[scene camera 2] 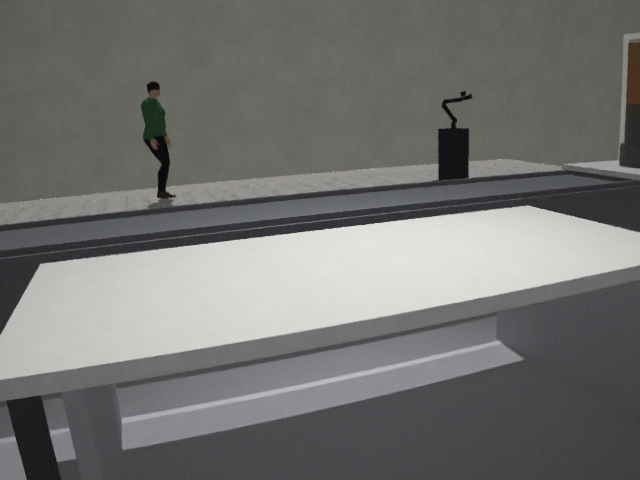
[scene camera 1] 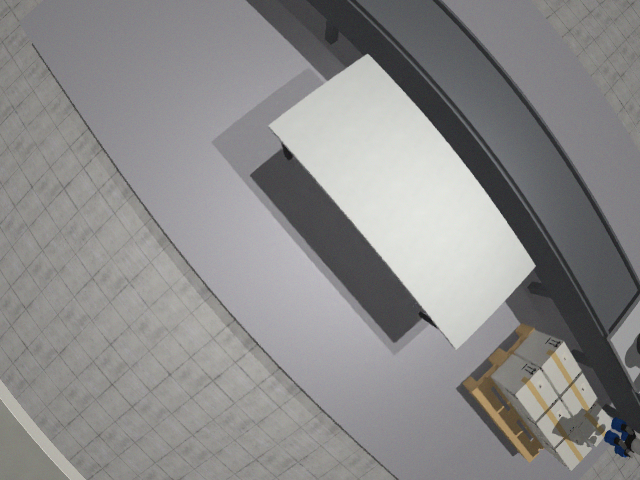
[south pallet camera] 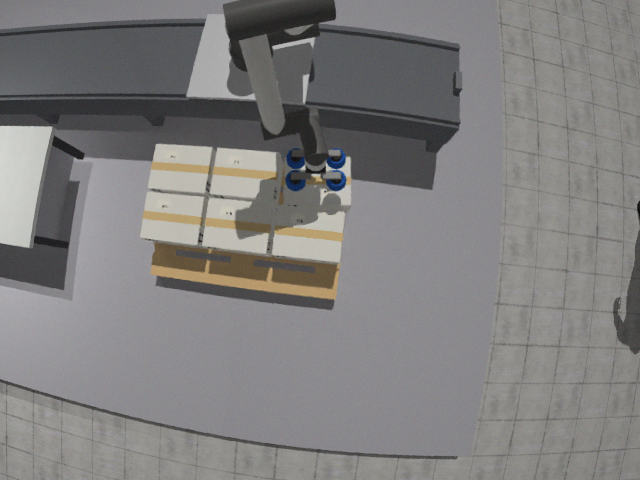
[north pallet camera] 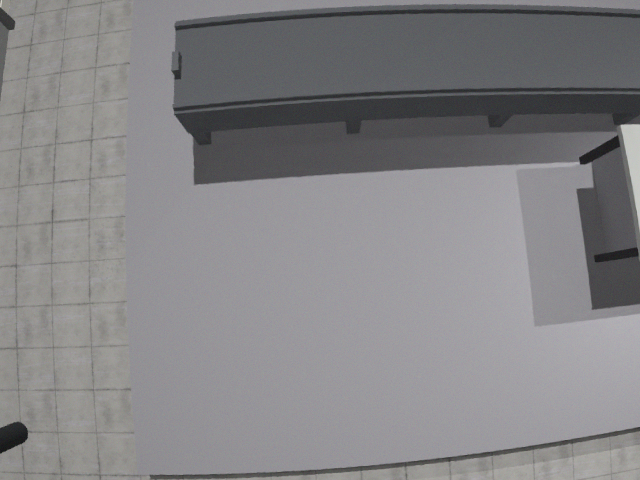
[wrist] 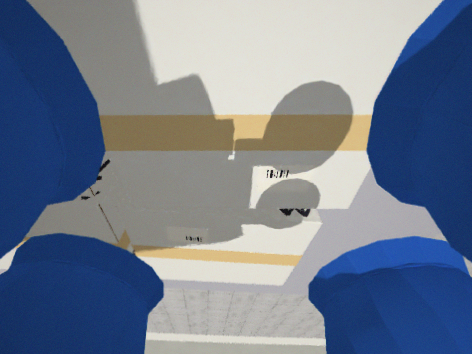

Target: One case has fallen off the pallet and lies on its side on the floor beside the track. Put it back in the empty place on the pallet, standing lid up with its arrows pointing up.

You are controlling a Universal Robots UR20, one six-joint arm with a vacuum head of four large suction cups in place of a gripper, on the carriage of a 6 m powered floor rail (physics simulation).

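Frame: origin at the arm's base, x ahead, y left, z up, level; millimetres.
Seen in the pictures: hand, tool point: (wrist: pixel 235 222).
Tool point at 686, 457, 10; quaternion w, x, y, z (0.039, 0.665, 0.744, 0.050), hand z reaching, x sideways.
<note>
Offsets run from my tool point to a thing's top centre, as dx, dy, dz. Level surfaces: height alone.
The case {+16, +8, -149} (south pallet camera: pixel 343 196) (wrist: pixel 250 50) under my gripper stands in the back right place on the pallet (south pallet camera: pixel 232 281) (scene camera 1: pixel 496 413), beside the other cases in the south pallet view. Its white top shows a tan tape strip and a label, like its neighbours' lids; its arrows cannot be made out clearly. My gripper (south pallet camera: pixel 315 169) (scene camera 1: pixel 620 437) (wrist: pixel 236 200), four blue suction cups, is open. It hangs over the case, with the lid at a distance below the cups in the wrist view. Parts of the lid are hidden by the cups and in shadow.
Several taped cases {+13, -809, -149} (south pallet camera: pixel 180 172) {+313, -807, -149} (scene camera 1: pixel 535 395) stand on the pallet left of and in front of that case. The dark rail track (south pallet camera: pixel 382 72) (north pallet camera: pixel 403 56) runs behind. A white table {dz -50} (scene camera 1: pixel 403 196) (scene camera 2: pixel 310 279) (south pallet camera: pixel 20 180) stands left of the pallet. A person (scene camera 2: pixel 154 121) stands beyond the track.
</note>
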